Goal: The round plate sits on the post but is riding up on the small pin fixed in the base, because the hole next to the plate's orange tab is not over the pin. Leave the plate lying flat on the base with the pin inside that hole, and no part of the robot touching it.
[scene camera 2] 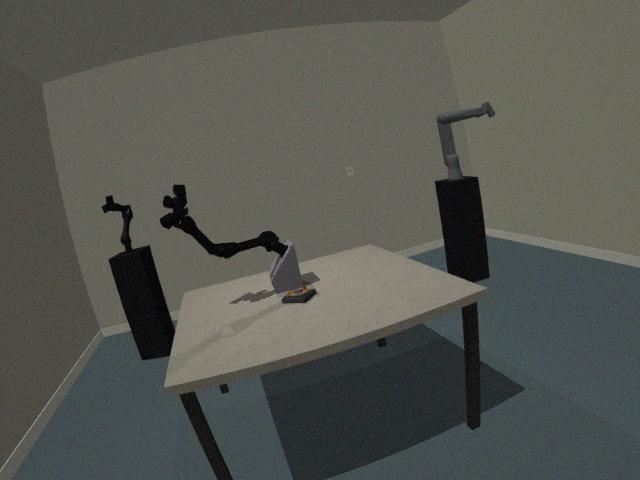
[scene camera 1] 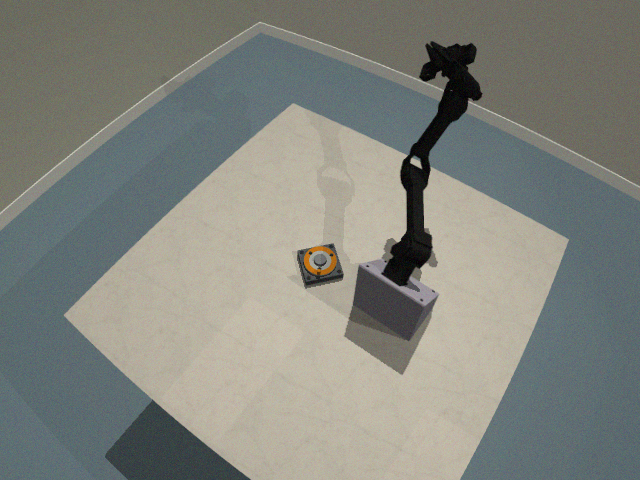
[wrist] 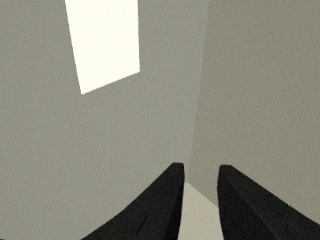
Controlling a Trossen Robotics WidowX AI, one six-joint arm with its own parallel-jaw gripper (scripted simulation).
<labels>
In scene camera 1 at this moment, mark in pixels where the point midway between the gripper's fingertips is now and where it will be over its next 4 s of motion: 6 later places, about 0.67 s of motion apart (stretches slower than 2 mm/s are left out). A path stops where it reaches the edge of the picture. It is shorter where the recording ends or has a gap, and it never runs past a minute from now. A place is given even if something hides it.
My gripper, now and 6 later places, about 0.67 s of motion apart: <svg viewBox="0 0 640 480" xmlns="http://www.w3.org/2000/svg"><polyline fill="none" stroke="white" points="428,43 411,55 291,144 309,249 324,271 320,273 315,272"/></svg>
</labels>
